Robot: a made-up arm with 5 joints. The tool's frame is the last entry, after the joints.
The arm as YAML. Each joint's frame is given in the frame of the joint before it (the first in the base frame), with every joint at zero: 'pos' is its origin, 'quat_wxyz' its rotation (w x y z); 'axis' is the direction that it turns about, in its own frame. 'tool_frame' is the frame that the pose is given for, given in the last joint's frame.
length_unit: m
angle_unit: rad
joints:
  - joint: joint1
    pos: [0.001, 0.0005, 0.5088]
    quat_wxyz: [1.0, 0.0, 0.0, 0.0]
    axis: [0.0, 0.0, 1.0]
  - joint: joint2
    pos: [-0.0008, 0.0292, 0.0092]
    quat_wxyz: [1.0, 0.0, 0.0, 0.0]
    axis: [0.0, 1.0, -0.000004]
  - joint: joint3
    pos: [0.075, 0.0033, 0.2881]
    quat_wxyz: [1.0, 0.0, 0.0, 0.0]
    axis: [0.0, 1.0, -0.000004]
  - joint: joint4
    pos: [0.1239, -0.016, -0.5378]
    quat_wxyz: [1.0, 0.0, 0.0, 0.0]
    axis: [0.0, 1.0, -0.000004]
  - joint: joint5
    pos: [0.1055, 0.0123, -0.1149]
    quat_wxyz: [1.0, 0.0, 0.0, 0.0]
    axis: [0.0, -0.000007, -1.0]
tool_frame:
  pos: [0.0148, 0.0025, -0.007]
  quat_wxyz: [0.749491, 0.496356, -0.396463, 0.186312]
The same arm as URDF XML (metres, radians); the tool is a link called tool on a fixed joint. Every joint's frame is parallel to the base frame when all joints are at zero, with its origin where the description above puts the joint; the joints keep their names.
<robot name="arm">
<joint name="joint1" type="continuous"><parent link="base"/><child link="link1"/><origin xyz="0.001 0.0005 0.5088" rpy="0 0 0"/><axis xyz="0 0 1"/></joint>
<joint name="joint2" type="continuous"><parent link="link1"/><child link="link2"/><origin xyz="-0.0008 0.0292 0.0092" rpy="0 0 0"/><axis xyz="0 1 0"/></joint>
<joint name="joint3" type="continuous"><parent link="link2"/><child link="link3"/><origin xyz="0.075 0.0033 0.2881" rpy="0 0 0"/><axis xyz="0 1 0"/></joint>
<joint name="joint4" type="continuous"><parent link="link3"/><child link="link4"/><origin xyz="0.1239 -0.016 -0.5378" rpy="0 0 0"/><axis xyz="0 1 0"/></joint>
<joint name="joint5" type="continuous"><parent link="link4"/><child link="link5"/><origin xyz="0.1055 0.0123 -0.1149" rpy="0 0 0"/><axis xyz="0 0 -1"/></joint>
<joint name="tool_fixed" type="fixed"><parent link="link5"/><child link="tool"/><origin xyz="0.0148 0.0025 -0.007" rpy="1.2579 -0.8935 -0.1834"/></joint>
<link name="base"/>
<link name="link1"/>
<link name="link2"/>
<link name="link3"/>
<link name="link4"/>
<link name="link5"/>
<link name="tool"/>
</robot>

